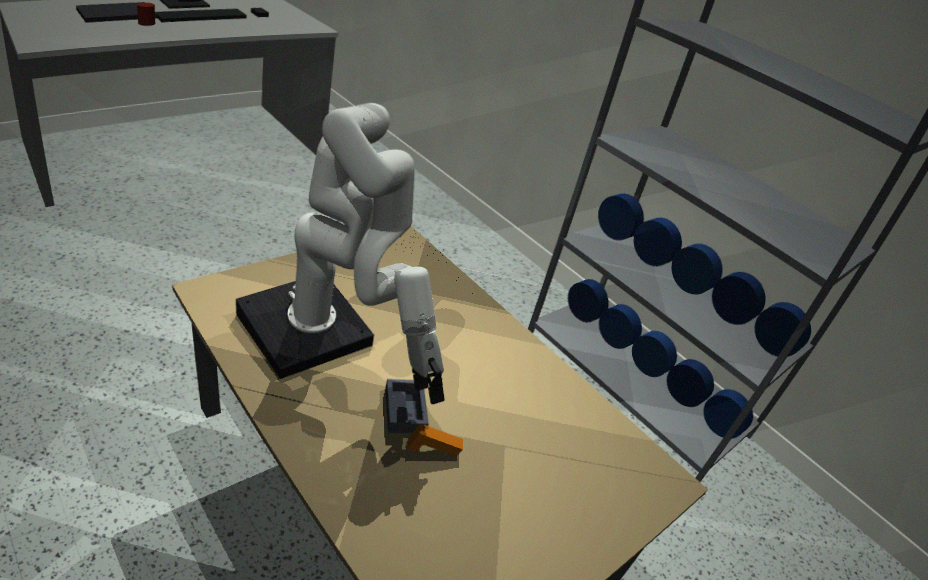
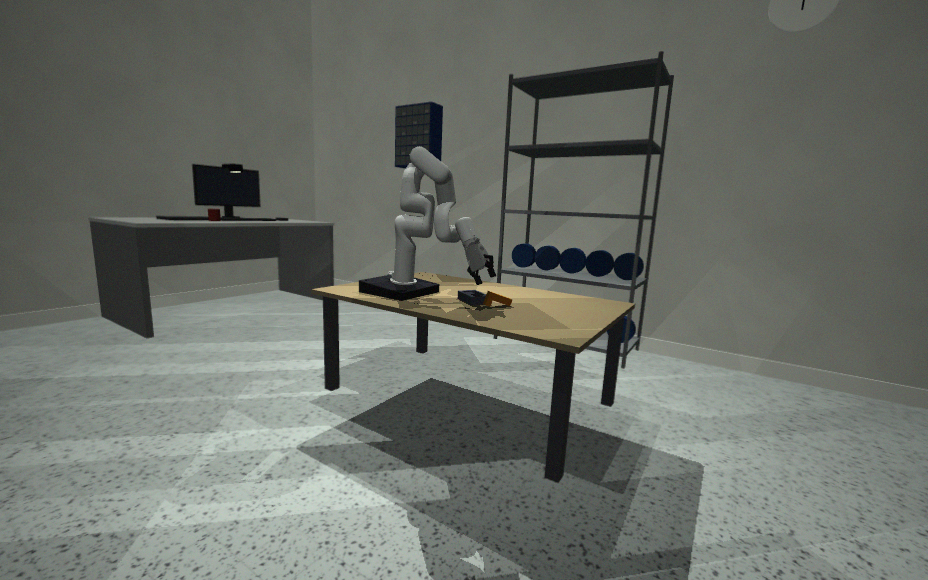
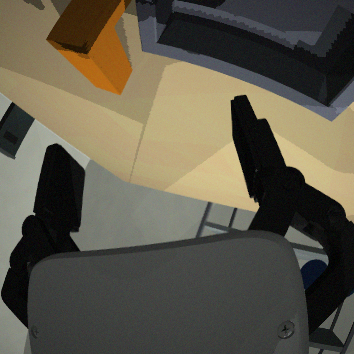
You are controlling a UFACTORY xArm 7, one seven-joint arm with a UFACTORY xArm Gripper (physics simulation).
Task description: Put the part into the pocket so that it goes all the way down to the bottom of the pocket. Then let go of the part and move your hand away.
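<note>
The orange angled part lies on the table outside the pocket, at the end of the dark grey pocket block away from the robot base. It is close to the block's corner; whether they touch I cannot tell. The pocket holds no orange part; its stepped inside is partly in shadow. My gripper is open and empty. It hangs tilted above the table, beside the block on the shelf side, apart from the part.
The black base plate of the arm stands on the wooden table. A shelf rack with blue discs stands beyond the table. A grey desk stands at the back left.
</note>
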